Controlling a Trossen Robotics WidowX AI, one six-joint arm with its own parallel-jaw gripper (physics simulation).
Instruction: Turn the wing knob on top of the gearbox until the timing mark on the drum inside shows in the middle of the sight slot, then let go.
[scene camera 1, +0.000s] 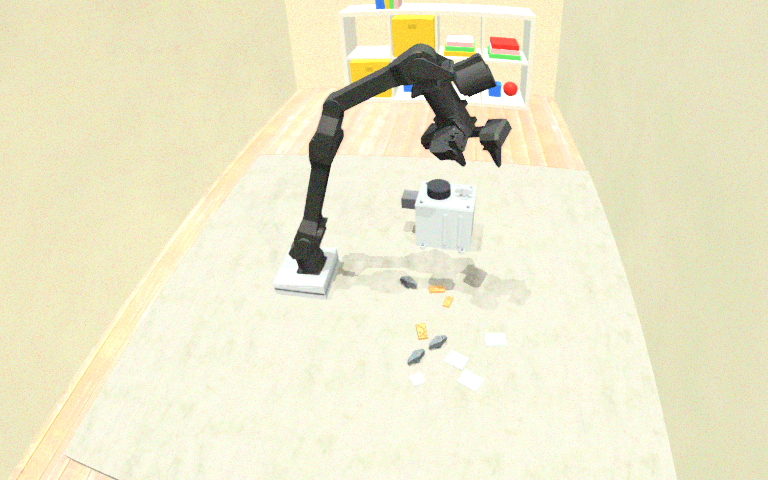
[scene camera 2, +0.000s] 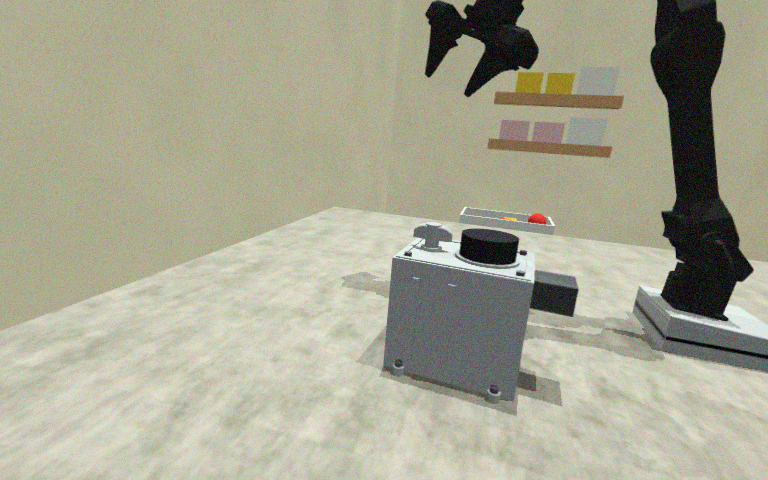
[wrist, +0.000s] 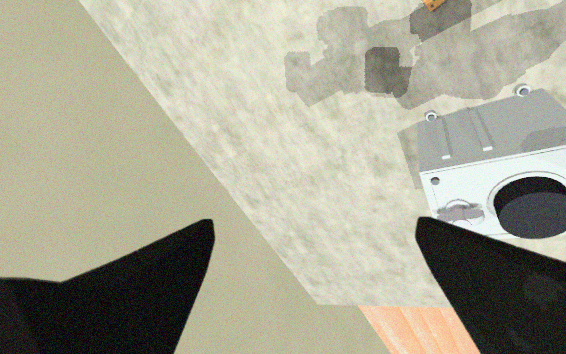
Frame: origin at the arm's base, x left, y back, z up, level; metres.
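Seen in the pictures: gripper, fingertip midpoint: (scene camera 1: 481, 165) (scene camera 2: 445, 85) (wrist: 314, 228); arm's base at its link origin: (scene camera 1: 312, 265) (scene camera 2: 691, 307).
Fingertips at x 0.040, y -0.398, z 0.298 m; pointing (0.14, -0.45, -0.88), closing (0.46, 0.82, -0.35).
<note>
Pixels of each thing's top centre, then the offset from my fingertips to it. "*": a spot on its surface instead.
- pale grey gearbox at its top centre: (scene camera 2: 491, 229) (wrist: 540, 222) (scene camera 1: 438, 183) dy +0.109, dx +0.189, dz -0.174 m
- wide black round cap at a spot on its surface: (scene camera 2: 488, 246) * dy +0.110, dx +0.221, dz -0.187 m
- dark block at a spot on its surface: (scene camera 2: 555, 293) * dy +0.185, dx +0.213, dz -0.229 m
The pale grey gearbox (scene camera 1: 444, 226) (scene camera 2: 458, 328) (wrist: 465, 187) stands upright on the mat. Its small grey wing knob (scene camera 1: 463, 192) (scene camera 2: 433, 234) (wrist: 460, 213) is on top, beside a wide black round cap (scene camera 1: 438, 189) (scene camera 2: 488, 246) (wrist: 537, 215). A dark block (scene camera 1: 409, 199) (scene camera 2: 555, 293) sticks out of one side. My gripper (scene camera 1: 481, 164) (scene camera 2: 448, 85) (wrist: 314, 228) is open and empty, high above the gearbox and off to the knob's side. In the wrist view the knob lies just beyond the right fingertip. I cannot make out the sight slot, drum or timing mark.
The arm's white base (scene camera 1: 303, 281) (scene camera 2: 707, 333) stands on the mat. Dark stones (scene camera 1: 415, 356), orange pieces (scene camera 1: 421, 331) and white squares (scene camera 1: 470, 379) lie on the mat in front of the gearbox. A shallow tray (scene camera 2: 506, 222) with a red ball (scene camera 2: 537, 219) is farther back.
</note>
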